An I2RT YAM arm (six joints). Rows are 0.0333 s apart.
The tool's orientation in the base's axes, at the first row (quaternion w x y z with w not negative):
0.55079, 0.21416, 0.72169, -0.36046
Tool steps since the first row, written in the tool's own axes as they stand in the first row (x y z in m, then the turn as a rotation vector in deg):
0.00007, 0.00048, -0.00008, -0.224, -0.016, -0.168
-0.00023, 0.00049, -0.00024, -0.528, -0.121, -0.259
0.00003, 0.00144, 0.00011, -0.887, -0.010, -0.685
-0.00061, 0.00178, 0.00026, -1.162, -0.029, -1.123
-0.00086, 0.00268, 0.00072, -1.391, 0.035, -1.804
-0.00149, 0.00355, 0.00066, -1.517, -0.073, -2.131
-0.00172, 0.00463, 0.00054, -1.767, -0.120, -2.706
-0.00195, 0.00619, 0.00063, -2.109, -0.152, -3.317
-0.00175, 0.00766, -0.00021, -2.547, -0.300, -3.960
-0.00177, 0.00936, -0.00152, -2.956, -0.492, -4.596
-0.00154, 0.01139, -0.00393, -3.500, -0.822, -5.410
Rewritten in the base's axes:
0.00027, 0.00037, -0.00019, -0.051, 0.136, 0.240
0.00026, 0.00052, 0.00011, -0.092, 0.164, 0.570
0.00108, 0.00085, -0.00045, -0.178, 0.590, 0.936
0.00161, 0.00101, 0.00004, -0.389, 0.933, 1.261
0.00261, 0.00127, -0.00004, -0.712, 1.509, 1.551
0.00338, 0.00193, 0.00032, -0.959, 1.698, 1.745
0.00413, 0.00275, 0.00024, -1.285, 2.124, 2.073
0.00536, 0.00371, 0.00001, -1.596, 2.595, 2.488
0.00580, 0.00528, -0.00049, -1.981, 3.024, 3.032
0.00617, 0.00737, -0.00078, -2.400, 3.416, 3.559
0.00599, 0.01049, -0.00125, -2.991, 3.866, 4.278

